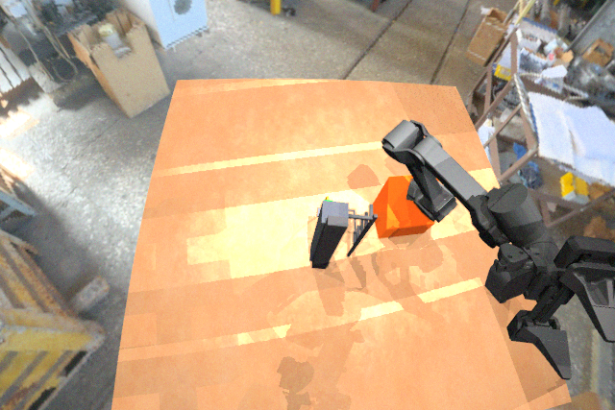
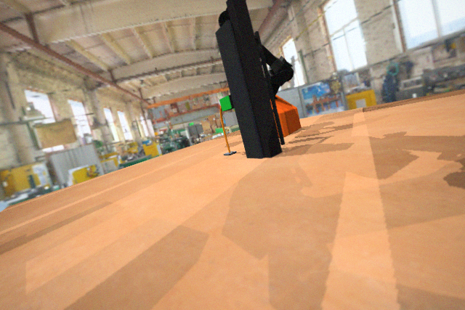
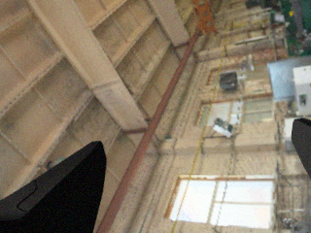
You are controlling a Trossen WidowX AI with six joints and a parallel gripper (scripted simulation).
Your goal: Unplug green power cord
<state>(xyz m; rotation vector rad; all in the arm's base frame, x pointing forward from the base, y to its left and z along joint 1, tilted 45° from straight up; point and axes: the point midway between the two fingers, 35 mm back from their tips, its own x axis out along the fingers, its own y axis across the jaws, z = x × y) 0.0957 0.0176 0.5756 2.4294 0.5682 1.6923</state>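
My gripper tip is now 220 mm short of the green plug, 350 mm to the left of it and 430 mm above it.
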